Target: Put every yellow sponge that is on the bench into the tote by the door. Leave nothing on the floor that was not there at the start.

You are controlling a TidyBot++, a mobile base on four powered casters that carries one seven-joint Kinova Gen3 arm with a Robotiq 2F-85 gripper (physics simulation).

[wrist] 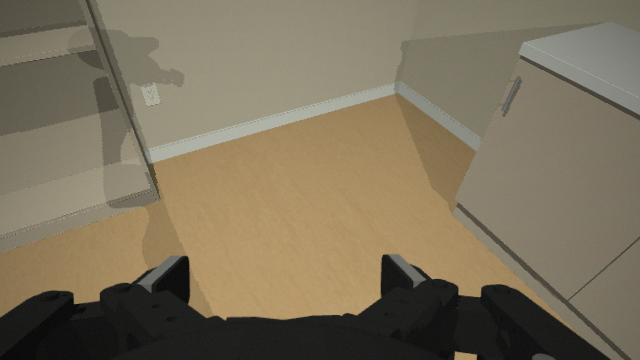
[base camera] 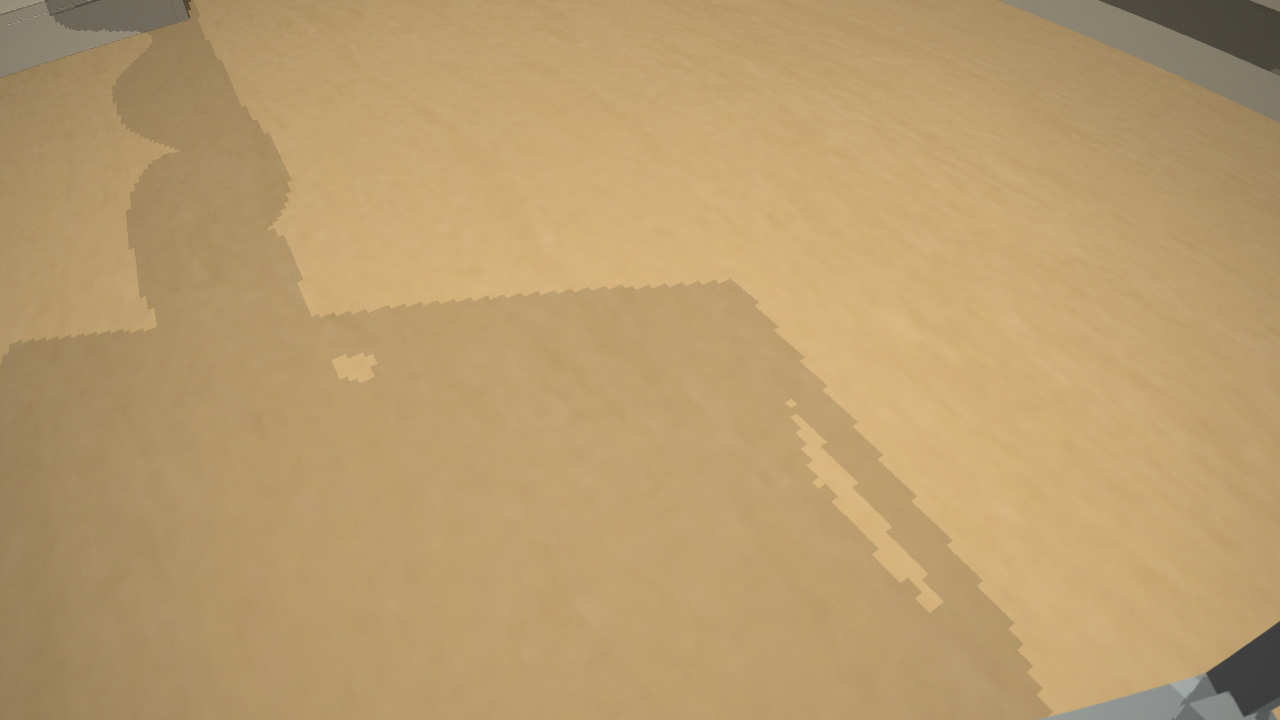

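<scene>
My gripper is open, with its two fingers wide apart at the bottom of the wrist view and no object between them. It hangs above the wooden floor. No yellow sponge, bench, tote or door shows in the wrist view or the base camera view.
A shelf unit stands at the left against the wall. A cabinet with a light worktop stands at the right. A wall outlet is beside the shelf unit. The robot's shadow falls across the floor.
</scene>
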